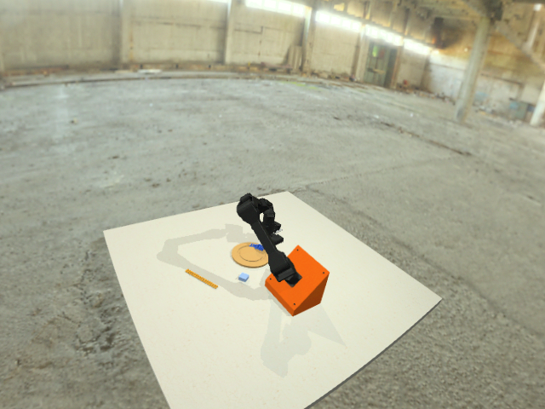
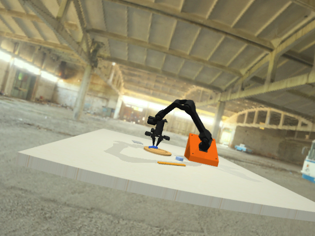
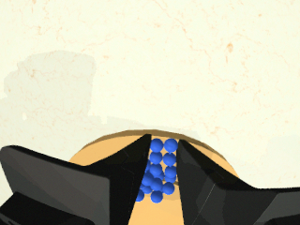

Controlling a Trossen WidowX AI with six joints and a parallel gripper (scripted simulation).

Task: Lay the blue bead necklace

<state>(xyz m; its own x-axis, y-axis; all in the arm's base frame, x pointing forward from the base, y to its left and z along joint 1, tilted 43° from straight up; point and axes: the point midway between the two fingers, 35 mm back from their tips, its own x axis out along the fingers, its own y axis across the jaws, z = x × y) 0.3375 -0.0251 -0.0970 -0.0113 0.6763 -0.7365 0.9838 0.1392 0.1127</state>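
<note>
The round tan bead board lies 10 cm to the left of my gripper tip, 2 cm behind it and 1 cm below it. From my gripper tip the other things lie so: flat grey tile 14 cm ahead, 13 cm to the right, 1 cm below; small light-blue block 22 cm to the left, 16 cm behind, 1 cm below.
</note>
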